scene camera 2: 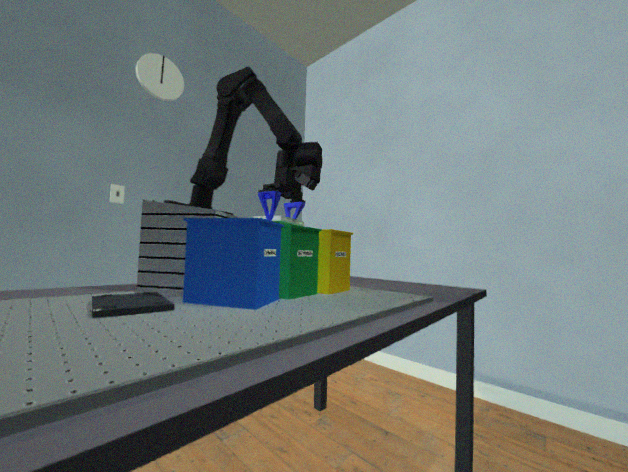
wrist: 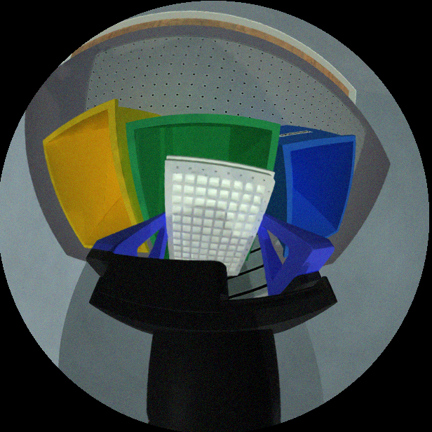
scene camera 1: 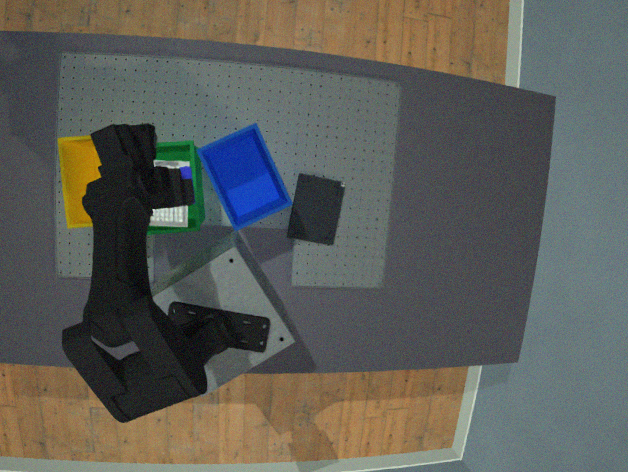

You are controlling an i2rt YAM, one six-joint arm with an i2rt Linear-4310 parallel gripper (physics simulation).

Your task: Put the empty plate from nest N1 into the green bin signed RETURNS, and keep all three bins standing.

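Places are measured from the arm's base along level axes (x back, y right, z up), in centimetres.
Where they show: gripper, between the fingertips: (scene camera 2: 280, 223); arm's base, origin of its link: (scene camera 2: 199, 210) (scene camera 1: 218, 326).
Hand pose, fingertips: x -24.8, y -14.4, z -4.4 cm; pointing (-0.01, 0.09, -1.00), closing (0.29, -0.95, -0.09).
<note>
Each offset is from my fingertips to the top centre of the thing. "pt": to the spot under its first point. Level surfaces: height alone.
My gripper (scene camera 1: 170, 176) (scene camera 2: 281, 218) (wrist: 212, 216) is shut on the white plate @[dx +1.1, dy +0.1, dz +2.1 cm] (scene camera 1: 170, 217) (wrist: 215, 200), a blue finger at each long side. The plate, its face a grid of small wells, is held level with or slightly above the rim of the green bin @[dx +0.3, dy -0.8, dz -1.1 cm] (scene camera 1: 175, 146) (scene camera 2: 300, 268) (wrist: 202, 130) and over its opening. The arm hides part of plate and bin in the top view. The green bin's small label @[pt dx -7.8, dy -3.2, dz -7.9 cm] (scene camera 2: 305, 253) is too blurred to read. The blue bin @[dx -4.8, dy +14.6, dz -1.1 cm] (scene camera 1: 251, 175) (scene camera 2: 230, 261) (wrist: 322, 185) and yellow bin @[dx +1.3, dy -15.1, dz -1.1 cm] (scene camera 1: 78, 177) (scene camera 2: 335, 261) (wrist: 87, 175) flank it; all three stand upright. Nest N1 cannot be made out.
A flat dark block @[dx -0.2, dy +33.7, dz -17.6 cm] (scene camera 1: 315, 209) (scene camera 2: 131, 303) lies on the perforated board @[dz -19.0 cm] (scene camera 1: 350, 126) (scene camera 2: 203, 334) (wrist: 175, 70) beside the blue bin. The arm stands on a grey slotted pedestal (scene camera 1: 248, 289) (scene camera 2: 162, 248) near the bins. The bins stand close together.
</note>
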